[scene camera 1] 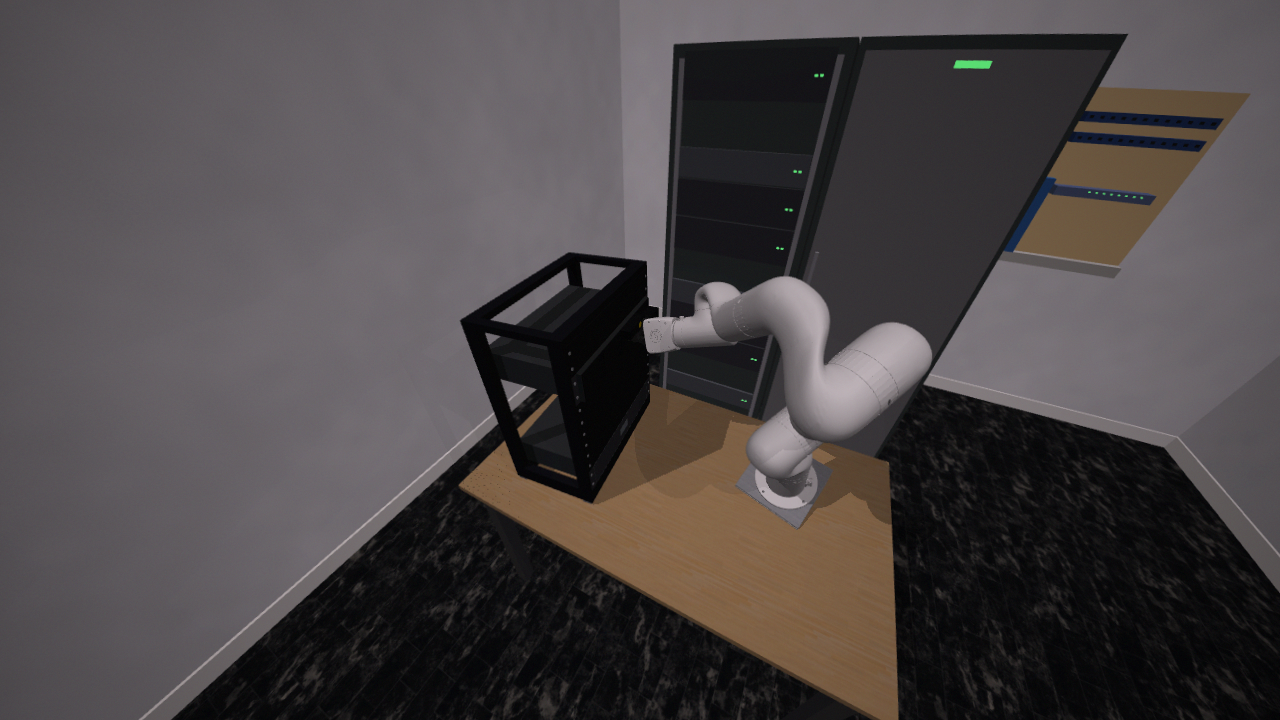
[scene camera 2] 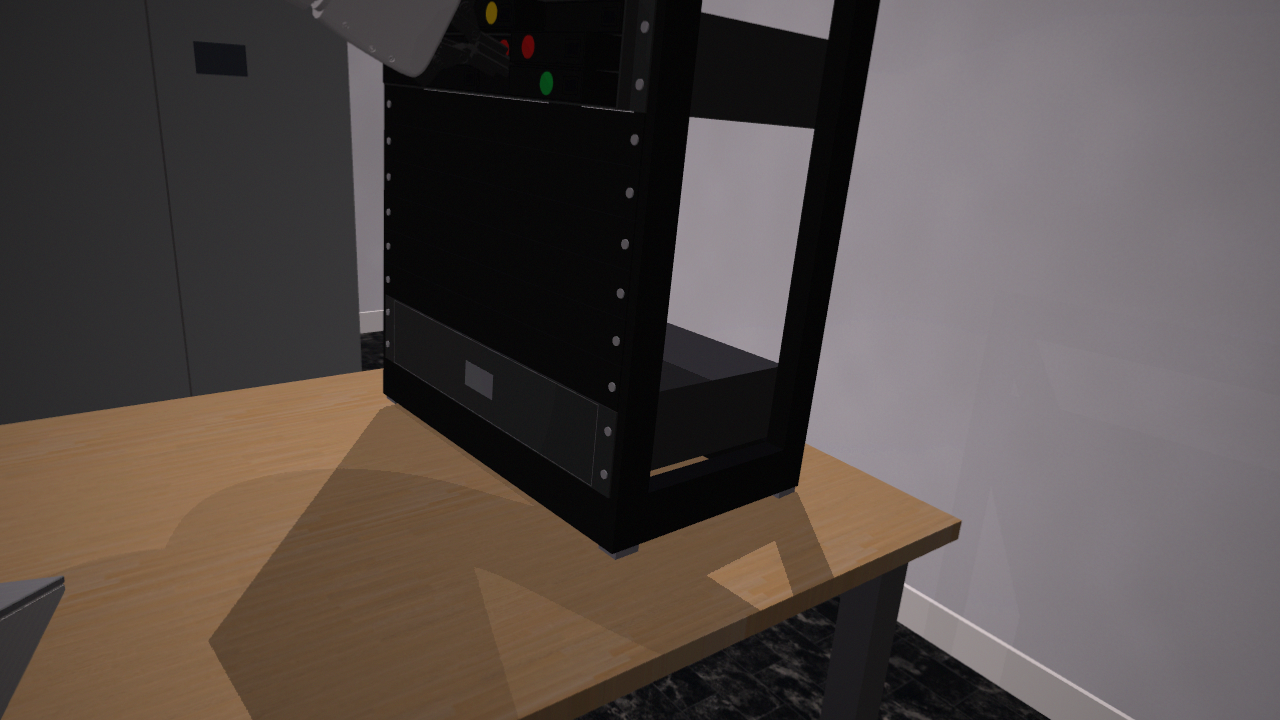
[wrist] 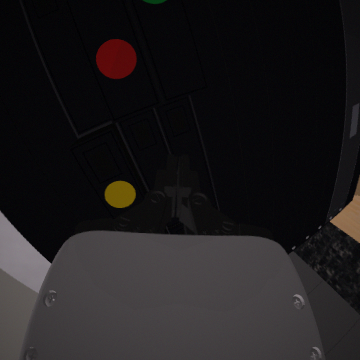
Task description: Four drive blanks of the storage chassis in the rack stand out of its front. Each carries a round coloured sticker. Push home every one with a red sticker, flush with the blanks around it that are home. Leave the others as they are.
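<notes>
The black rack stands on the table; its chassis is near the top. One red-stickered blank is uncovered. The other red sticker is partly covered by the fingers in scene camera 2 and hidden in the wrist view. The yellow-stickered blank and green-stickered blank stand out of the front. My gripper is shut and empty, its tips at the partly covered red-stickered blank; contact is too dark to tell.
The yellow-stickered blank is close left of the fingers in the wrist view. The rack's lower front panel is below the chassis. The wooden table carries the rack and arm base. Tall cabinets stand behind.
</notes>
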